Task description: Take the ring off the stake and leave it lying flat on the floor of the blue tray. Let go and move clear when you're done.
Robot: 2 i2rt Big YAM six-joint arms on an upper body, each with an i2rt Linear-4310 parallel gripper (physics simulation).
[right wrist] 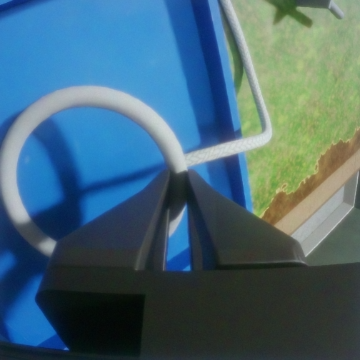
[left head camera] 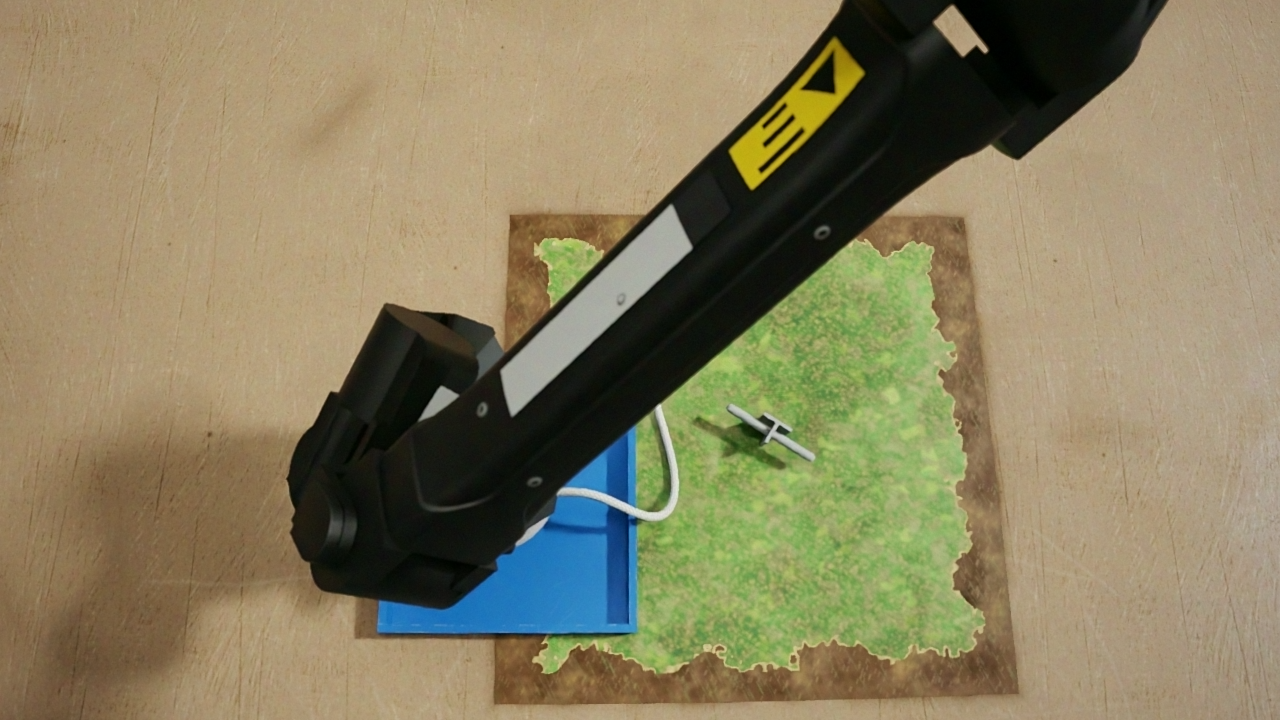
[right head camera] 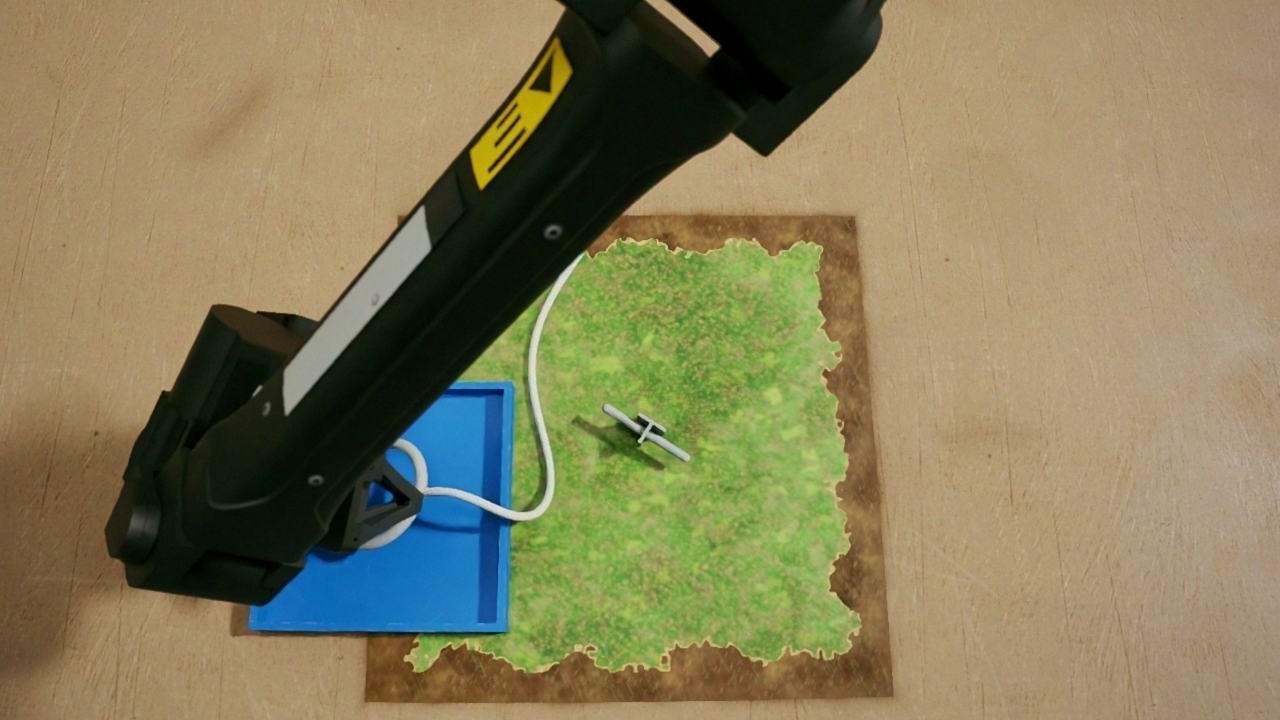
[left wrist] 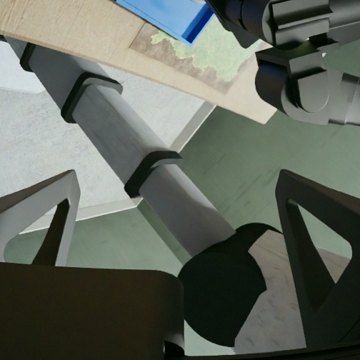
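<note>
The white ring is off the stake. My right gripper is shut on the ring's edge, beside the point where a white rope joins it. The ring hangs over the blue tray, with its shadow apart from it on the tray floor. The gap below it is hard to judge. The arm hides part of the ring in both head camera views. My left gripper is open and empty, away from the tray.
The white rope crosses the tray's right wall onto the green and brown mat. The grey stake with its crossbar stands on the mat, right of the tray. My right arm spans above the tray and mat.
</note>
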